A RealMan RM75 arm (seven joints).
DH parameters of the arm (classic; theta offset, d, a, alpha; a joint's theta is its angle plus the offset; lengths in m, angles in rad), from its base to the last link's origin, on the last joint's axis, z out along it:
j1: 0 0.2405 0 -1.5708
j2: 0 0 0 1.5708
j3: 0 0.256 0 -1.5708
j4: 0 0 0 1.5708
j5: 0 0.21 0 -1.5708
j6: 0 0 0 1.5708
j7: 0 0.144 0 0
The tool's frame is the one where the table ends.
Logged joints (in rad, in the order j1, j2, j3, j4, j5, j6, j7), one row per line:
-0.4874, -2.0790, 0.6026, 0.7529, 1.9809, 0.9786, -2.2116
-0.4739, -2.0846, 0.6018, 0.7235, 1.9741, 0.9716, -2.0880
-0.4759, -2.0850, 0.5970, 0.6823, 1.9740, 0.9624, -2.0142
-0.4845, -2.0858, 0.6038, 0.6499, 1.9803, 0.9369, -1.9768
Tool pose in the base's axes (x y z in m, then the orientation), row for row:
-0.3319, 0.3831, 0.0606, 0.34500, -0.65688, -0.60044, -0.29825
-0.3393, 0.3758, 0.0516, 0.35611, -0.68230, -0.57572, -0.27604
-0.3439, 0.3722, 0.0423, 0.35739, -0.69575, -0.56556, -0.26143
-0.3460, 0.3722, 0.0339, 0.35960, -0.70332, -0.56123, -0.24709
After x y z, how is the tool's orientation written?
As a quaternion, w x y z.
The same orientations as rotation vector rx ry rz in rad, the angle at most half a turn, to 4 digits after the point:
-1.7056, -1.5591, -0.7744
-1.7622, -1.4869, -0.7129
-1.7958, -1.4598, -0.6748
-1.8134, -1.4471, -0.6371

